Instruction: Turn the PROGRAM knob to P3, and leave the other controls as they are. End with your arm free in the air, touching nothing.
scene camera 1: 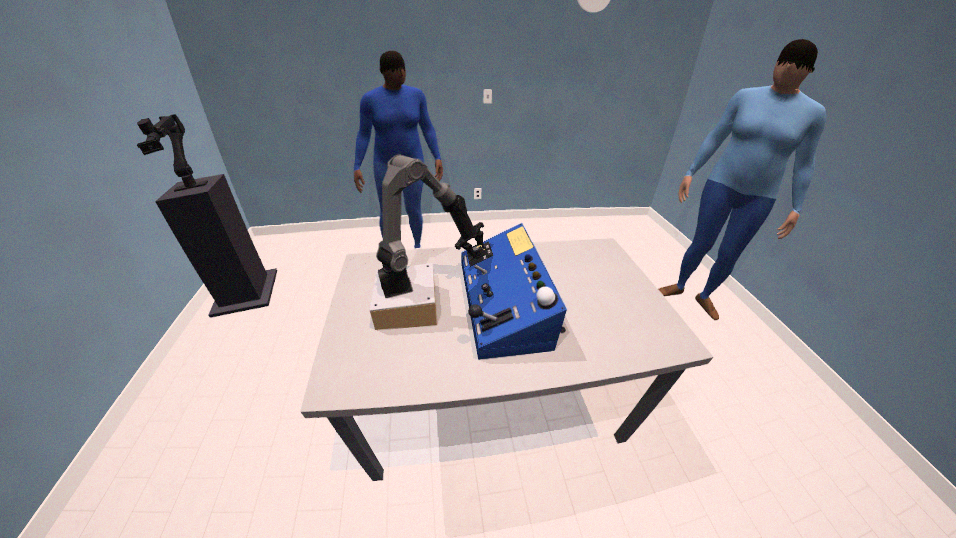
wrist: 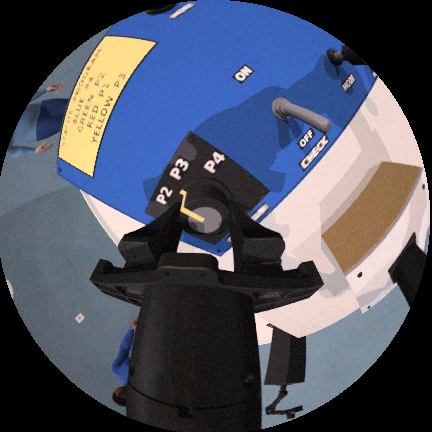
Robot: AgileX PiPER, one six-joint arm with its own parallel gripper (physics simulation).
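The PROGRAM knob (wrist: 209, 222) is round and dark with a grey cap and a yellow pointer line. It stands on a black dial plate (wrist: 250, 186) at the far end of the blue panel (scene camera 1: 511, 281) (wrist: 200, 65). In the wrist view the pointer's lower end lies between the P2 label (wrist: 164, 195) and the P3 label (wrist: 179, 169). The P4 label (wrist: 214, 162) also shows; P1 is hidden. My gripper (scene camera 1: 478, 248) (wrist: 205, 210) is shut on the knob, a finger at each side. In scene camera 1 the gripper largely hides the knob.
The CHECK toggle lever (scene camera 1: 479, 269) (wrist: 304, 115) leans toward OFF beside the dial plate. A small black control (scene camera 1: 487, 290) (wrist: 336, 56), a ball-topped lever (scene camera 1: 475, 311), a white dome (scene camera 1: 545, 295) and a yellow card (scene camera 1: 519, 240) (wrist: 106, 105) are also on the panel.
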